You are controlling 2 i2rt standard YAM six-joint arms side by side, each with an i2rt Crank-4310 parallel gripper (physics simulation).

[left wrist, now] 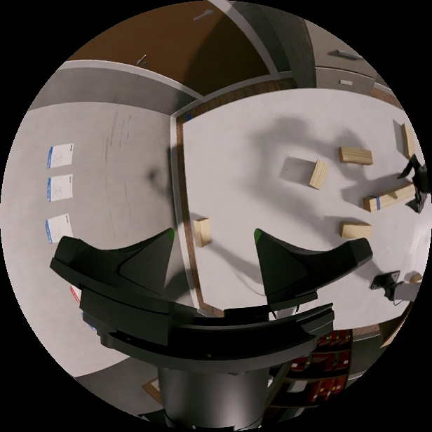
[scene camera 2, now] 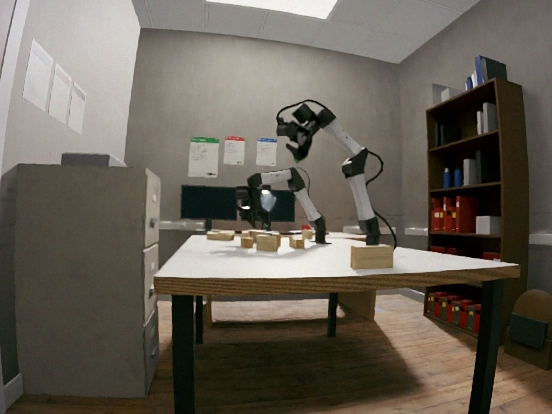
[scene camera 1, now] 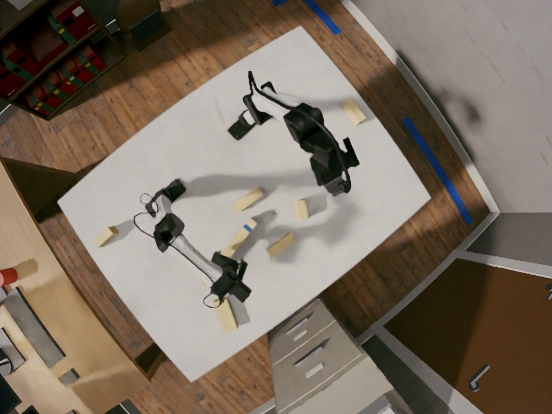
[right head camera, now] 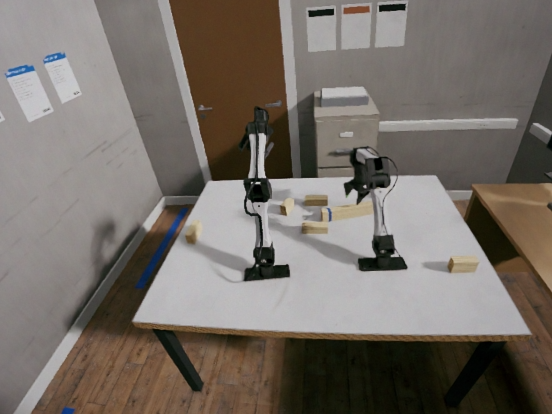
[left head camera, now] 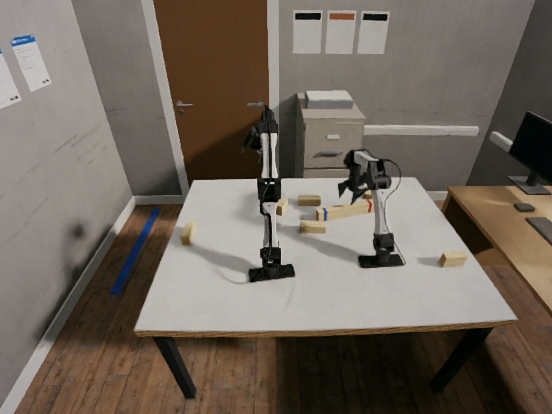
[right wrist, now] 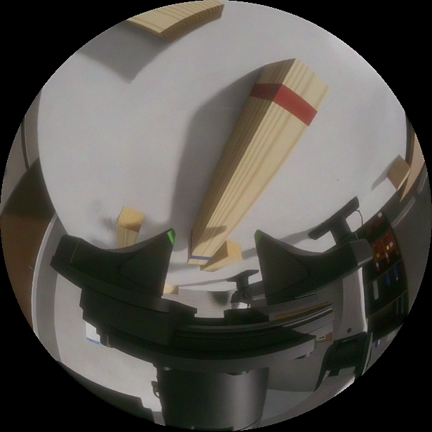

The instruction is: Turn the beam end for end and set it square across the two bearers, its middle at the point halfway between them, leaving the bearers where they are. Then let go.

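Frame: origin at the left arm's base, x ahead, y left, z up, level; centimetres.
Where they show: left gripper, between the fingertips: (scene camera 2: pixel 297 154) (right head camera: pixel 249 157) (left head camera: pixel 250 157); right gripper, between the fingertips: (scene camera 2: pixel 260 227) (scene camera 1: pixel 231 255) (right head camera: pixel 351 200) (left head camera: pixel 345 201); left arm's base, origin of its link: (scene camera 1: pixel 248 121) (right head camera: pixel 267 273) (left head camera: pixel 271 273); right arm's base, origin of its link: (scene camera 2: pixel 320 242) (scene camera 1: pixel 165 198) (right head camera: pixel 381 264) (left head camera: pixel 380 261).
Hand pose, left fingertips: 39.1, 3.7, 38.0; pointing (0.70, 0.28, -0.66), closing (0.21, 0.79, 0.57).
Note:
Each offset is from my left fingertips to the top centre of the thing, as dx, dy, dz. "*": to the spot under its first point. Level surfaces: height alone.
The beam {-4.2, -50.6, -31.7} (left head camera: pixel 345 210) (scene camera 1: pixel 237 240) (right wrist: pixel 260 145) lies low on the table, blue band toward the table's middle and red band at the far end. Two parallel blocks, seemingly the bearers, stand apart on either side of the line past its blue end: one {+9.9, -32.9, -33.6} (left head camera: pixel 309 200) (scene camera 1: pixel 281 245) behind, one {-13.8, -28.8, -33.6} (left head camera: pixel 312 227) (scene camera 1: pixel 248 199) in front in the left head camera. My right gripper (left head camera: pixel 348 194) (right wrist: pixel 214 231) is open above the beam, toward its red end, holding nothing. My left gripper (right head camera: pixel 256 147) (left wrist: pixel 213 230) is open and empty, high above the table's left part.
Another block {+5.5, -16.0, -31.7} (scene camera 1: pixel 301 209) (left wrist: pixel 318 174) stands near the bearers. One {+14.6, -72.5, -34.2} (scene camera 1: pixel 226 315) (left wrist: pixel 407 140) lies beyond the beam's red end. Others stand near the left edge {* -12.3, +33.5, -32.1} (left head camera: pixel 188 233) and right edge {* -50.3, -84.8, -32.9} (left head camera: pixel 453 259) of the table {dz -38.0} (left head camera: pixel 320 305). A filing cabinet (left head camera: pixel 332 125) stands behind the table.

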